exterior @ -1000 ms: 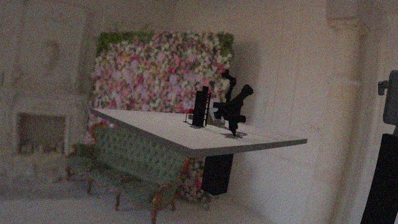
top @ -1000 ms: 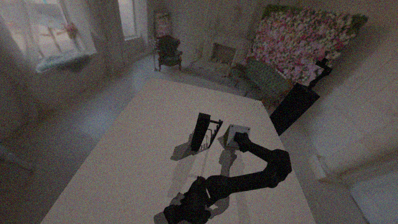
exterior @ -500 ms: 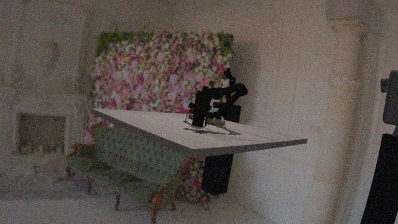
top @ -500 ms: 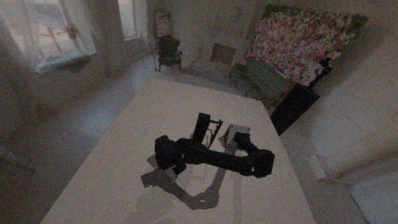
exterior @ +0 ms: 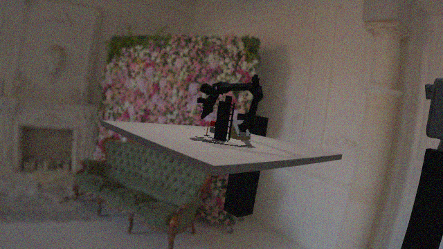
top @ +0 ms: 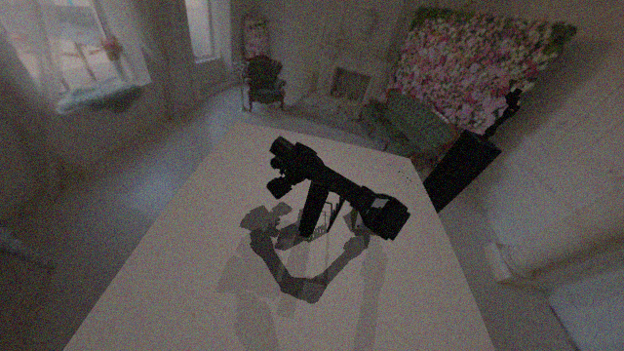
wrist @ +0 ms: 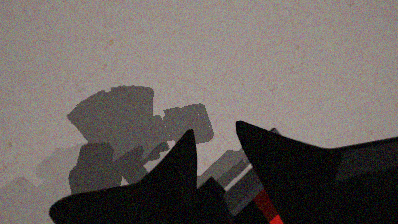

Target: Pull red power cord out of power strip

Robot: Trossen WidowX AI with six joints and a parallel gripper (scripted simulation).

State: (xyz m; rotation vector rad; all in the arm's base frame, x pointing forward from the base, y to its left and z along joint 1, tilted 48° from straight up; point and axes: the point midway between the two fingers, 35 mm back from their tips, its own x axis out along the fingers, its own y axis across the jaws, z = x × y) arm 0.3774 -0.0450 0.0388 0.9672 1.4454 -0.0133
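Right now my gripper tip is 12 cm past the red plug, 2 cm to the right of it and 2 cm above it.
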